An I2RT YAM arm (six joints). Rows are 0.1 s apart.
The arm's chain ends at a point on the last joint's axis. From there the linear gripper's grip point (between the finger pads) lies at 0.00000 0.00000 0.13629 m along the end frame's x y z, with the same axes.
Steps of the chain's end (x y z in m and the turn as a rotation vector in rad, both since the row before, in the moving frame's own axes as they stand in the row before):
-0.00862, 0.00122, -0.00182, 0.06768, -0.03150, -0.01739
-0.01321, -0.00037, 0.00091, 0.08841, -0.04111, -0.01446
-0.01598, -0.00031, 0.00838, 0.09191, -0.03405, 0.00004
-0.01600, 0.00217, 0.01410, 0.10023, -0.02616, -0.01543
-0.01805, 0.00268, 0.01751, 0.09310, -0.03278, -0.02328
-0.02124, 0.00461, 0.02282, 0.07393, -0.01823, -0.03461
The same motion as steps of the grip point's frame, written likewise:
-0.01299, -0.00796, -0.00220, 0.06768, -0.03150, -0.01739
-0.01889, -0.01236, 0.00026, 0.08841, -0.04111, -0.01446
-0.02061, -0.01282, 0.00773, 0.09191, -0.03405, 0.00004
-0.01966, -0.01144, 0.01337, 0.10023, -0.02616, -0.01543
-0.02266, -0.00993, 0.01685, 0.09310, -0.03278, -0.02328
-0.02390, -0.00541, 0.02243, 0.07393, -0.01823, -0.03461

